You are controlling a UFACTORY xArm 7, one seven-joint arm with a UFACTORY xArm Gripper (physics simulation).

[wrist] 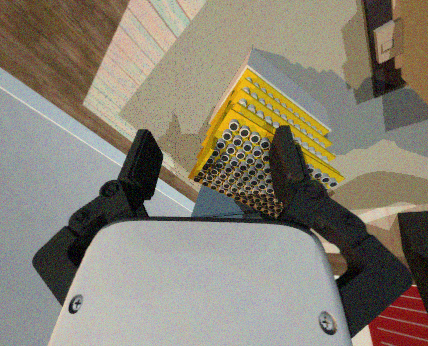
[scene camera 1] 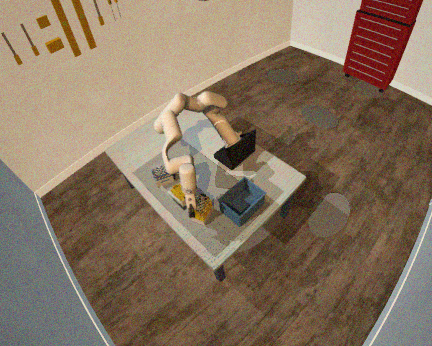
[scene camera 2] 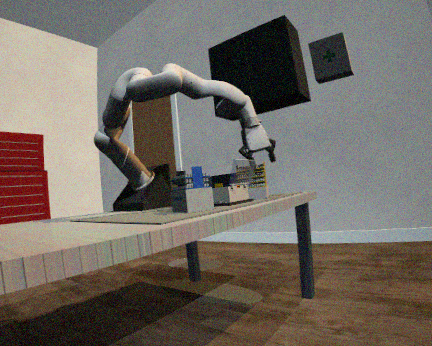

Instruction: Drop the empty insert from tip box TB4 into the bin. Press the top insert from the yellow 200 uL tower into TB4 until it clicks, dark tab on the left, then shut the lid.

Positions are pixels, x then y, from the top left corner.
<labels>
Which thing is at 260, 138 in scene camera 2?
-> My gripper.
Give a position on a tip box TB4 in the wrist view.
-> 390, 37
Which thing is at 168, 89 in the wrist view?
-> A grey mat.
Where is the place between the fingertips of my gripper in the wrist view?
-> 212, 141
</labels>
